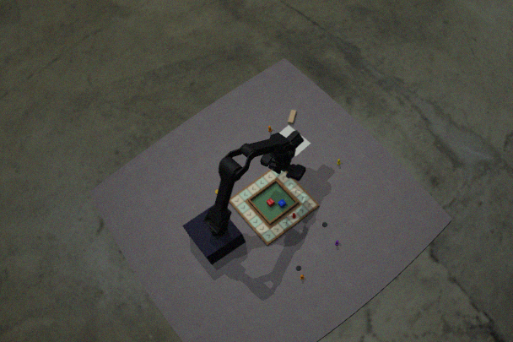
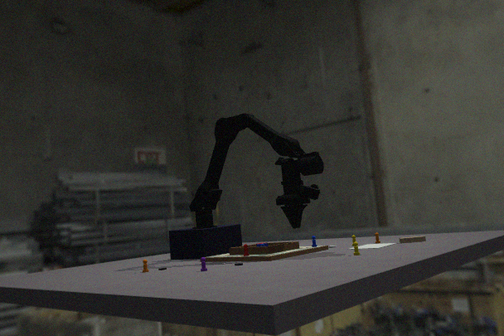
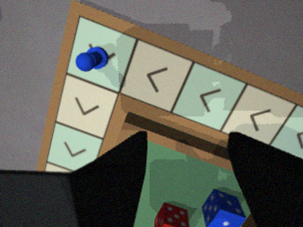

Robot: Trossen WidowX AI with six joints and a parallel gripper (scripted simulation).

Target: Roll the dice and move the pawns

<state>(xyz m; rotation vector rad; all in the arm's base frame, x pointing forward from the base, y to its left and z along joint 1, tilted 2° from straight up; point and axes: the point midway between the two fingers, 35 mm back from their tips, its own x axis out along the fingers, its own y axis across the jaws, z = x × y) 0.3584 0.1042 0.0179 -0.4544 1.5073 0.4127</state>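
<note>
The blue pawn lies 7 cm to the left of my gripper tip and 5 cm below it. From my gripper tip the other things lie so: white disc: 17 cm to the left, 7 cm below, 2 cm behind; red pawn: 17 cm to the right, 5 cm below, 5 cm behind; white card: 18 cm to the left, 14 cm ahead, 8 cm below.
</note>
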